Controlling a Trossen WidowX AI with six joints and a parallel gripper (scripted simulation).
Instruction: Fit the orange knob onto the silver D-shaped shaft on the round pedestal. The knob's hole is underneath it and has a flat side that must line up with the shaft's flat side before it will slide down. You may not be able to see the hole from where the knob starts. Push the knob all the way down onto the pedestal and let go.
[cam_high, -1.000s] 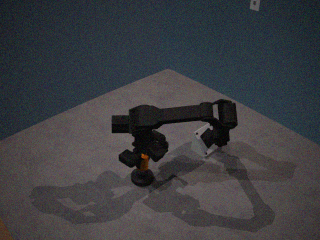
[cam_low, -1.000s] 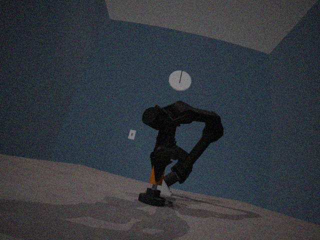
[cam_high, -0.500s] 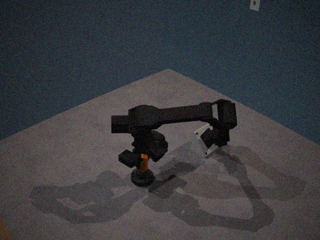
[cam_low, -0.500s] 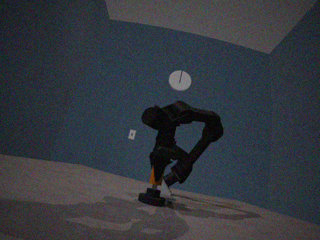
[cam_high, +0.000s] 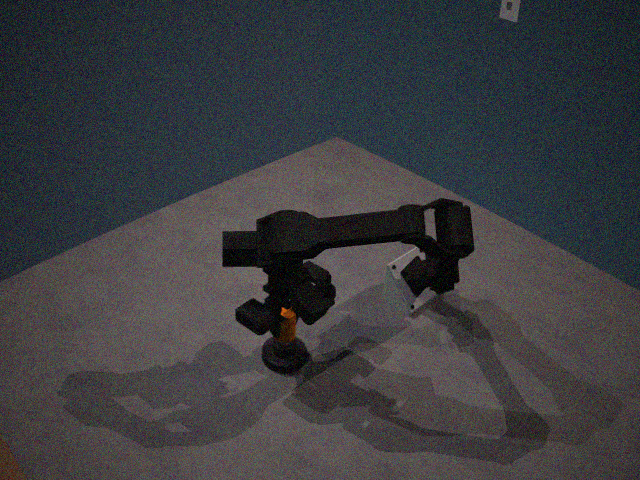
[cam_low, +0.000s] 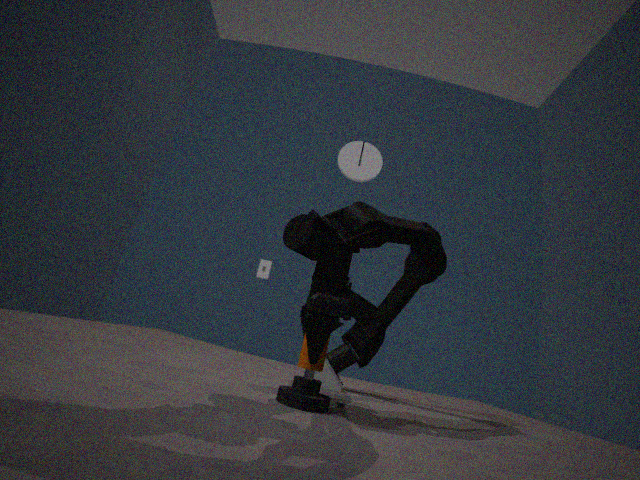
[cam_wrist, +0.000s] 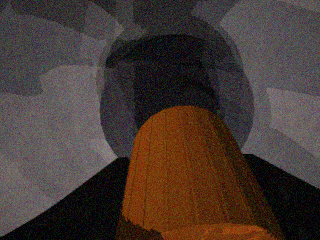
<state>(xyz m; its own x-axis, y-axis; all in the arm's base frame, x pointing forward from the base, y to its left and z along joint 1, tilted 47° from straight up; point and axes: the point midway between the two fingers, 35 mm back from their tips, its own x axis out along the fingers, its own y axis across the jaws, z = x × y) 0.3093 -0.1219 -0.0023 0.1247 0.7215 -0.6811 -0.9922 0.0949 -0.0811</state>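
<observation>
My gripper tip is 30 mm below the orange knob. From my gripper tip the other things lie so: round pedestal (40 mm below).
</observation>
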